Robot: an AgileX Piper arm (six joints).
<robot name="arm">
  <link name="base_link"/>
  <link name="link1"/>
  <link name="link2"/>
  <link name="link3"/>
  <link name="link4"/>
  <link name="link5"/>
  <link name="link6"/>
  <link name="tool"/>
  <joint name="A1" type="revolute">
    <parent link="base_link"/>
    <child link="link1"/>
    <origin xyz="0 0 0.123" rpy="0 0 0"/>
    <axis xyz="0 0 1"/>
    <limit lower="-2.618" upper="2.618"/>
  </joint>
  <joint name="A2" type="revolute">
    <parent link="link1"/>
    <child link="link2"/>
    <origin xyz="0 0 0" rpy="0 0 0"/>
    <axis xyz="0 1 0"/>
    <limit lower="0" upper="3.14"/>
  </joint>
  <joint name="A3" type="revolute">
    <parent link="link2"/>
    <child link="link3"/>
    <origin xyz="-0.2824 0 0.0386" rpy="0 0 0"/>
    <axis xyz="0 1 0"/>
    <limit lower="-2.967" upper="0"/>
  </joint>
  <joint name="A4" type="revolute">
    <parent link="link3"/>
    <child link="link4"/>
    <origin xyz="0.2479 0 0.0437" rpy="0 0 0"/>
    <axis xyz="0.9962 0 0.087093"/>
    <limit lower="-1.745" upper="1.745"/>
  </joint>
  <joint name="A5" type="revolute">
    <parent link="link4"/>
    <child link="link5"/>
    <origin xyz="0 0 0" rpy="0 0 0"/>
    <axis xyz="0 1 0"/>
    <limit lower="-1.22" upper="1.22"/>
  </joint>
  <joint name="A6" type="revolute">
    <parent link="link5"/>
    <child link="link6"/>
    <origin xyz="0.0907 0 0.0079" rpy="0 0 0"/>
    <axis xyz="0.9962 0 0.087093"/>
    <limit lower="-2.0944" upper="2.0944"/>
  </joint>
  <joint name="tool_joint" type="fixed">
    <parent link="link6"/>
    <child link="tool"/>
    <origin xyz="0 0 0" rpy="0 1.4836 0"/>
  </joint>
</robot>
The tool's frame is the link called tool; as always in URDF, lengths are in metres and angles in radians.
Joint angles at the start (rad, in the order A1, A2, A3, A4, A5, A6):
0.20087, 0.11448, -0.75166, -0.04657, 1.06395, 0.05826
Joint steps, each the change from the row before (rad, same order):
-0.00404, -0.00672, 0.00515, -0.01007, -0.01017, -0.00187
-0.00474, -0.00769, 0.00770, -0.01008, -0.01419, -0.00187
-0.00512, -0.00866, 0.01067, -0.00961, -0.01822, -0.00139
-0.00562, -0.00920, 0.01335, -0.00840, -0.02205, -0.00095
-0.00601, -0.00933, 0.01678, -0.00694, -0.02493, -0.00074
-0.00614, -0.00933, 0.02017, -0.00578, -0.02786, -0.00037
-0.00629, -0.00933, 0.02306, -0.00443, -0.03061, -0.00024
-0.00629, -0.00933, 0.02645, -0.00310, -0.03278, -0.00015
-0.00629, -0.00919, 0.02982, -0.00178, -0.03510, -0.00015
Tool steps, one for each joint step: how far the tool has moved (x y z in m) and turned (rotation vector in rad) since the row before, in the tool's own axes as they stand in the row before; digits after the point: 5 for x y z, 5 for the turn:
0.00064, -0.00074, -0.00021, 0.01195, -0.01229, -0.00541
0.00086, -0.00069, 0.00015, 0.01243, -0.01467, -0.00543
0.00117, -0.00059, 0.00061, 0.01217, -0.01662, -0.00492
0.00143, -0.00042, 0.00107, 0.01138, -0.01820, -0.00411
0.00193, -0.00021, 0.00176, 0.01031, -0.01767, -0.00352
0.00244, -0.00002, 0.00245, 0.00922, -0.01712, -0.00300
0.00291, 0.00017, 0.00301, 0.00799, -0.01690, -0.00252
0.00358, 0.00036, 0.00364, 0.00667, -0.01560, -0.00211
0.00428, 0.00055, 0.00426, 0.00536, -0.01435, -0.00170

